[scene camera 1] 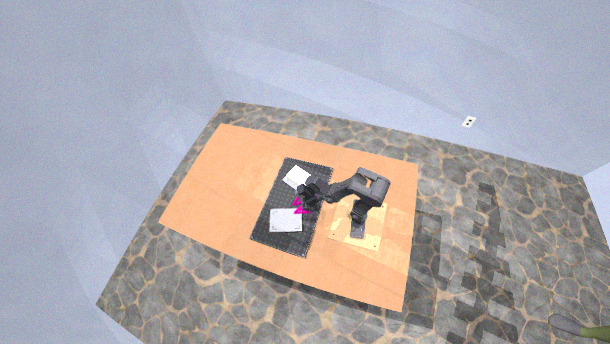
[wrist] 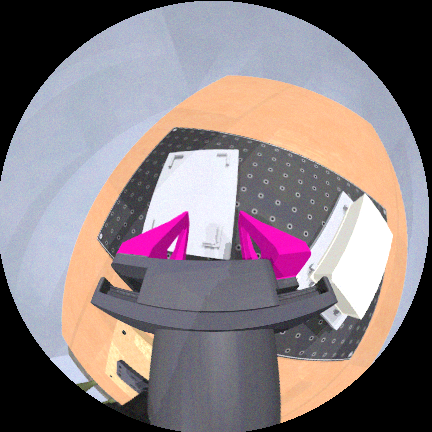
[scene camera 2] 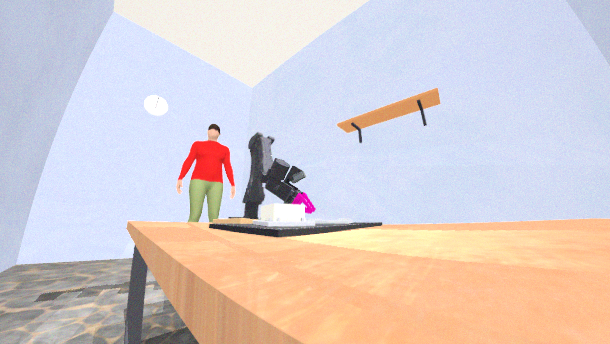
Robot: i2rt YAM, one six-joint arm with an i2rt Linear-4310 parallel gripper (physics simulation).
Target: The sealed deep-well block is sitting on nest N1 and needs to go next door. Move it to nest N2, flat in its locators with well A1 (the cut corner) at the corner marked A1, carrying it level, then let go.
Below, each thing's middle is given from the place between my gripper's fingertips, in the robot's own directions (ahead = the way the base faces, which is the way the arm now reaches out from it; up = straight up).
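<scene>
The black perforated plate [scene camera 1: 282, 196] is 5 cm below my hand, 6 cm to the right of it and 2 cm ahead of it. I also see a white deep-well block [wrist: 354, 260], and that is 1 cm below my hand, 19 cm to the right of it and 1 cm ahead of it.
</scene>
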